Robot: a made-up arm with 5 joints. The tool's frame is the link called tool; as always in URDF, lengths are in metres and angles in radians.
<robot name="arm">
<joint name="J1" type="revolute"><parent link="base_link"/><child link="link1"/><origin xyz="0.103 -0.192 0.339"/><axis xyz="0.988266 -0.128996 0.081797"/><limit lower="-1.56" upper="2.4" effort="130" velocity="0.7"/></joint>
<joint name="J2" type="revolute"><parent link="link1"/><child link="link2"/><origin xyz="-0.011 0.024 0.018"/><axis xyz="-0.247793 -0.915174 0.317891"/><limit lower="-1.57" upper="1.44" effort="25" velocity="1.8"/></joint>
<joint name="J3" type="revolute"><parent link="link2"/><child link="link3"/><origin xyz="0.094 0.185 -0.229"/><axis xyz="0 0 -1"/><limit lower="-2.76" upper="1.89" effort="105" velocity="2.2"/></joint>
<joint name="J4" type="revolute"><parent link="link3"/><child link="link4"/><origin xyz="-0.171 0.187 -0.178"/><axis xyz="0.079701 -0.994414 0.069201"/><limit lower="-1.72" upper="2.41" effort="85" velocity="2.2"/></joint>
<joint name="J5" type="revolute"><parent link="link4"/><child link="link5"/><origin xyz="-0.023 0.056 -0.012"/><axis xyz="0.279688 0.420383 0.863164"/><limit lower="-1.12" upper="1.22" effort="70" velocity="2.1"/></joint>
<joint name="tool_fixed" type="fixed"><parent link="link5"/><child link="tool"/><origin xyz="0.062 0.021 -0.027" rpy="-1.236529 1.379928 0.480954"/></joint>
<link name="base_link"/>
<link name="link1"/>
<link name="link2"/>
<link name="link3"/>
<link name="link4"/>
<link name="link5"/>
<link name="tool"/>
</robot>
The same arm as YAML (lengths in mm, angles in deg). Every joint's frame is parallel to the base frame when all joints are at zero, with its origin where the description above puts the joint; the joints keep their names.
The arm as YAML. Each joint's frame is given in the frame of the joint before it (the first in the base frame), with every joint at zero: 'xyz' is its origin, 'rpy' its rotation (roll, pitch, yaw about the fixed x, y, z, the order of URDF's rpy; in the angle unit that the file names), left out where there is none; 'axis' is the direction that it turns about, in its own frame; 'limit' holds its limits. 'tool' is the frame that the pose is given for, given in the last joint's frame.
units:
  length: mm
  angle: deg
joints:
  - name: J1
    type: revolute
    origin:
      xyz: [103.0, -192.0, 339.0]
    axis: [0.988266, -0.128996, 0.081797]
    limit:
      lower: -89.38
      upper: 137.51
  - name: J2
    type: revolute
    origin:
      xyz: [-11.0, 24.0, 18.0]
    axis: [-0.247793, -0.915174, 0.317891]
    limit:
      lower: -89.95
      upper: 82.51
  - name: J3
    type: revolute
    origin:
      xyz: [94.0, 185.0, -229.0]
    axis: [0.0, 0.0, -1.0]
    limit:
      lower: -158.14
      upper: 108.29
  - name: J4
    type: revolute
    origin:
      xyz: [-171.0, 187.0, -178.0]
    axis: [0.079701, -0.994414, 0.069201]
    limit:
      lower: -98.55
      upper: 138.08
  - name: J5
    type: revolute
    origin:
      xyz: [-23.0, 56.0, -12.0]
    axis: [0.279688, 0.420383, 0.863164]
    limit:
      lower: -64.17
      upper: 69.9
tool:
  origin:
    xyz: [62.0, 21.0, -27.0]
    rpy: [-70.85, 79.06, 27.56]

